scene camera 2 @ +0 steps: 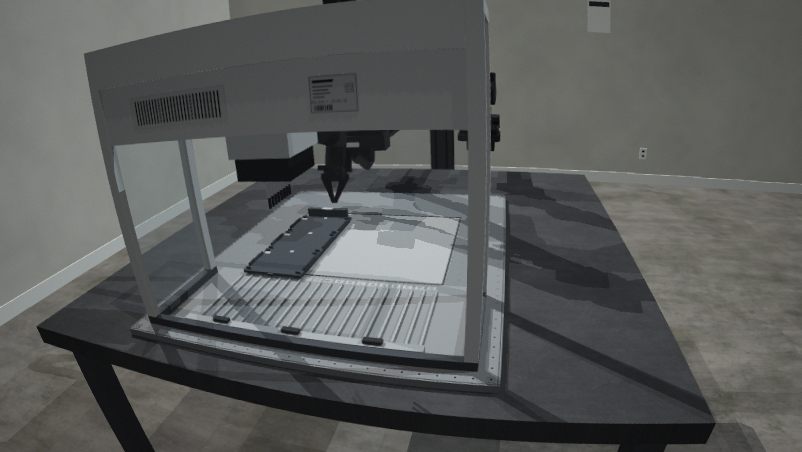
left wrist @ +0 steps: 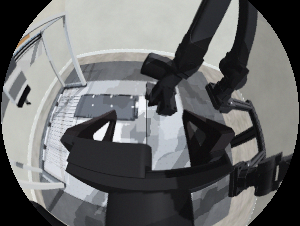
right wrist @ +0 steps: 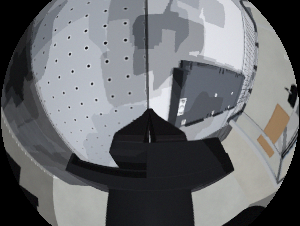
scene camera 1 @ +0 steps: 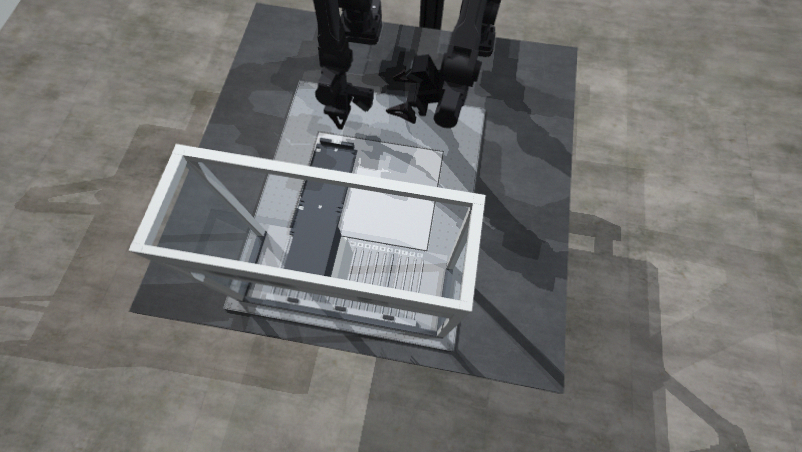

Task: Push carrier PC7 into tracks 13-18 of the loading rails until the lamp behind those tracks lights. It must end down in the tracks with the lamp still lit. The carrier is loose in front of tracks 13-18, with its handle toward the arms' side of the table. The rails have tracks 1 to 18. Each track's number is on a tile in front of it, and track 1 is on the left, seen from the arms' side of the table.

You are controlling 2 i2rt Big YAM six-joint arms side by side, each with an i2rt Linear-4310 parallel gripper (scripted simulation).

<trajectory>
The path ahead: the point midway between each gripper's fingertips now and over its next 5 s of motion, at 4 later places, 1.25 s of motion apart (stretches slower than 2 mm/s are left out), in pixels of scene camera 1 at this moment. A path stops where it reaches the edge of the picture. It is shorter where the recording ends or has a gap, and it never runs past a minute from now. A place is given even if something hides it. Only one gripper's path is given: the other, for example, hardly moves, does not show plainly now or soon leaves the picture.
My left gripper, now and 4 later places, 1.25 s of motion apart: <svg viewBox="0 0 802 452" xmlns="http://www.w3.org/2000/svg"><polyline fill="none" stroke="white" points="390,95 386,122 385,134 384,137 388,120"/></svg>
</trajectory>
